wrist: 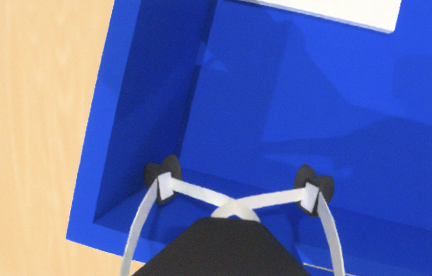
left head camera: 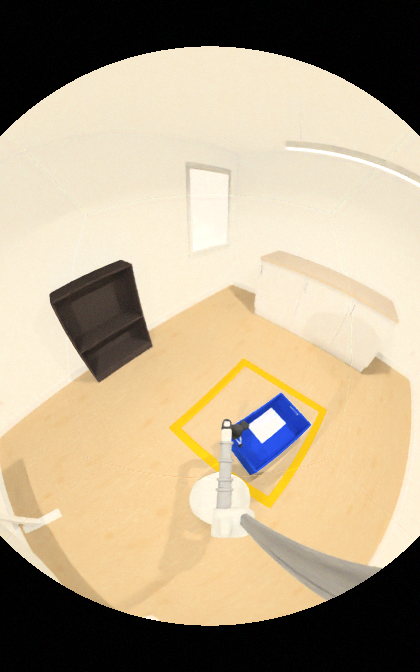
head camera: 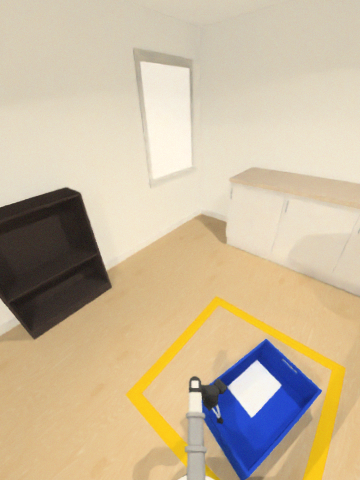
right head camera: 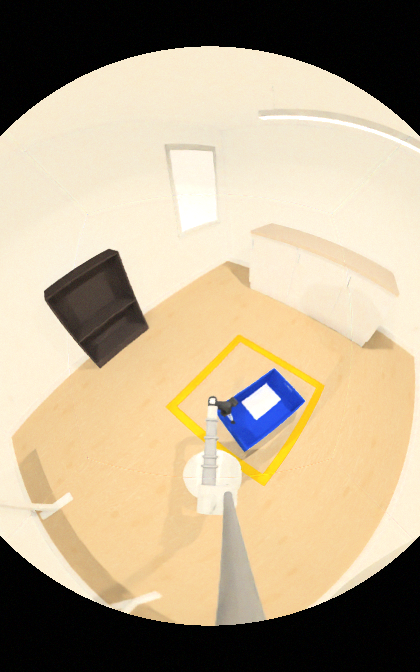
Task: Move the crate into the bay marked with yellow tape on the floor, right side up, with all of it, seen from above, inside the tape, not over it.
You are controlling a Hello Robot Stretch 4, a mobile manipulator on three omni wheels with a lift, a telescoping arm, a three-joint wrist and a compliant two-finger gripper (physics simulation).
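Frame: origin at the robot's base, x ahead, y left, z up, level; centimetres.
Seen in the pictures: gripper, fingertip midpoint: [wrist: 237,175] [head camera: 211,411].
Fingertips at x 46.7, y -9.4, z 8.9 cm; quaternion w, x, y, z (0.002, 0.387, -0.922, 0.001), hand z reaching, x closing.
Pixels of each thing's top centre, then the offset from my fingertips to it.
- blue crate, top centre: [head camera: 259,393] dx +6.0, dy -27.2, dz +10.3 cm
- white flat block, top centre: [head camera: 254,386] dx +16.7, dy -30.4, dz -8.8 cm
The blue crate [head camera: 265,430] [left head camera: 257,452] [right head camera: 250,430] [wrist: 325,90] is right side up, its open top facing up. In the head views its outline shows inside the yellow tape [head camera: 175,348] [left head camera: 210,395] [right head camera: 205,372], with its right corner close to the right-hand strip. A white flat block [head camera: 254,387] [left head camera: 267,425] [right head camera: 261,401] [wrist: 340,12] lies in the crate. My gripper [head camera: 220,402] [left head camera: 242,435] [right head camera: 232,411] [wrist: 237,175] is open, its fingers wide apart over the crate's near left corner, with nothing seen between them. Whether a fingertip touches the crate wall is unclear.
A dark bookshelf [head camera: 90,225] [left head camera: 141,305] [right head camera: 128,285] stands against the left wall. A white cabinet [head camera: 255,210] [left head camera: 277,290] [right head camera: 272,265] with a wooden top stands at the back right. My white base [left head camera: 200,500] [right head camera: 192,472] is beside the near tape strip.
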